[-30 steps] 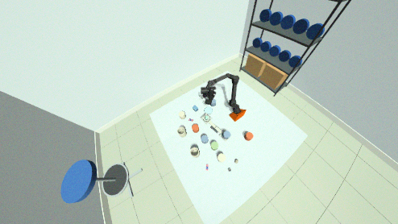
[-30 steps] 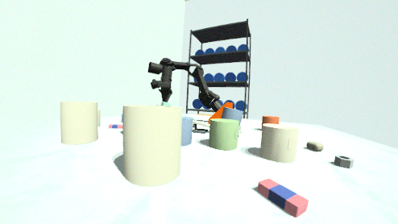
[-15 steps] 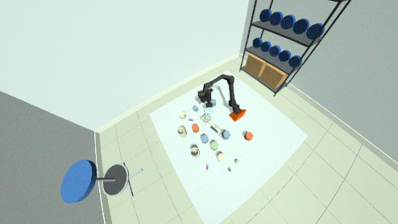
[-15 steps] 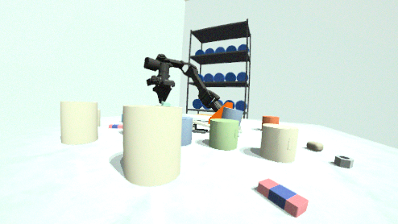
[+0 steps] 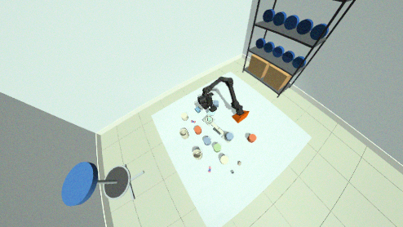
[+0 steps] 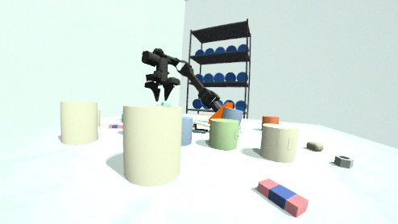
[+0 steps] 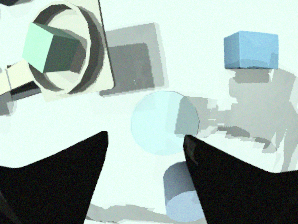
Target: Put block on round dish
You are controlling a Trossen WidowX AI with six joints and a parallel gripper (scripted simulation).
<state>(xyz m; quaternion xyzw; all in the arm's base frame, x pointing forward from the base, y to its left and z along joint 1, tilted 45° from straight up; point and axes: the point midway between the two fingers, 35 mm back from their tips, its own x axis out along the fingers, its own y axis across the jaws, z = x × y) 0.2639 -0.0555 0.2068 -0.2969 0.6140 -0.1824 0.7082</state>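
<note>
Right now the pale blue round dish is 10 cm below my gripper tip, 3 cm to the right of it and 3 cm behind it. From my gripper tip the other things lie so: balance beam (21 cm to the left, 7 cm below, 1 cm ahead).
</note>
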